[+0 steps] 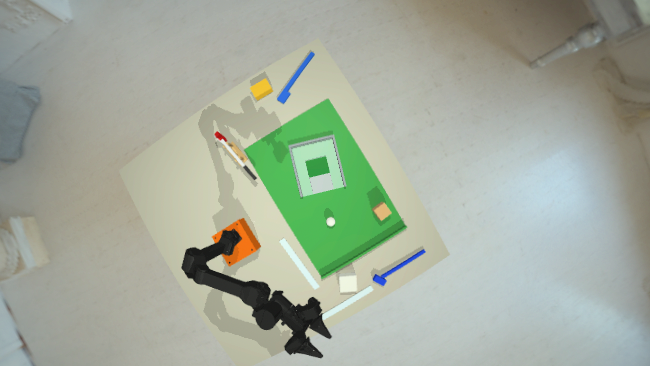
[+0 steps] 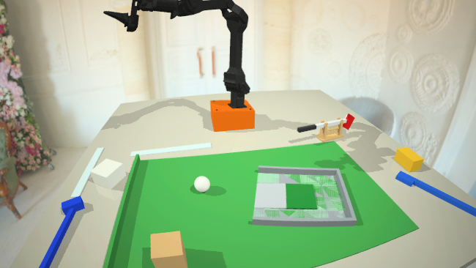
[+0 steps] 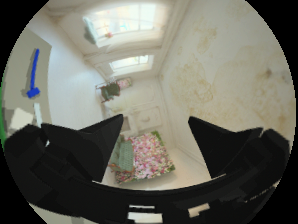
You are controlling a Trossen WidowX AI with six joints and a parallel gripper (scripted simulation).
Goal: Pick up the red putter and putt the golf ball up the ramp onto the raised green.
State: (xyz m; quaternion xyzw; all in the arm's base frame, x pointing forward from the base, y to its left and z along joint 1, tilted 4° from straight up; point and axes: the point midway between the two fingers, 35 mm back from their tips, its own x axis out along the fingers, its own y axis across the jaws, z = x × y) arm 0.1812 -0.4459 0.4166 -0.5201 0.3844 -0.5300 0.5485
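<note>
My gripper tip is now 9 cm short of the red putter, 73 cm to the right of it and 48 cm above it. From my gripper tip the other things lie so: tan block (42 cm ahead, 8 cm to the left, 50 cm below); white block (7 cm ahead, 7 cm to the right, 51 cm below); white golf ball (22 cm ahead, 20 cm to the left, 51 cm below).
</note>
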